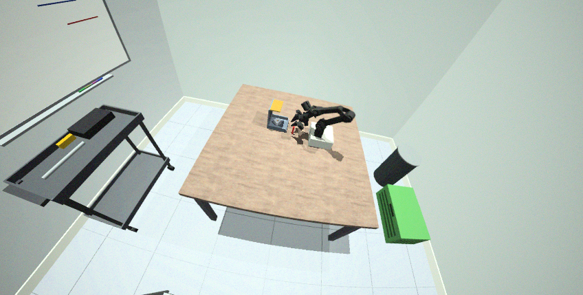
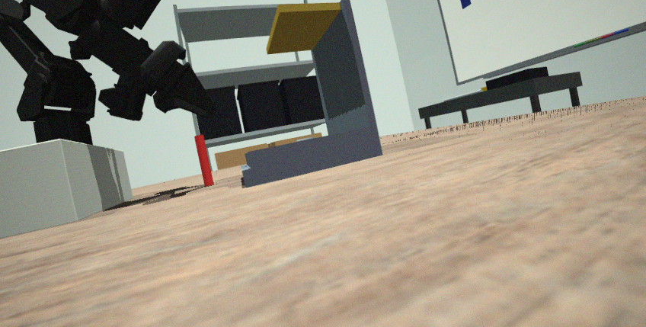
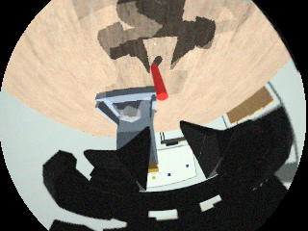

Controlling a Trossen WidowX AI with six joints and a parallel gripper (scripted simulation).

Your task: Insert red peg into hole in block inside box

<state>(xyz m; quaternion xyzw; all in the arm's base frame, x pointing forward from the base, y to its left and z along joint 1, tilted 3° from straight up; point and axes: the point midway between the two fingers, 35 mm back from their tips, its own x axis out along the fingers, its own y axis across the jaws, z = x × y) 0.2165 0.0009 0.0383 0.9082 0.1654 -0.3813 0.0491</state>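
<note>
Right now the red peg is 30 mm behind my gripper tip, 10 mm to the right of it and 70 mm below it. The rest, counted from my gripper tip: yellow roof: 160 mm ahead, 50 mm to the right, 90 mm above.
</note>
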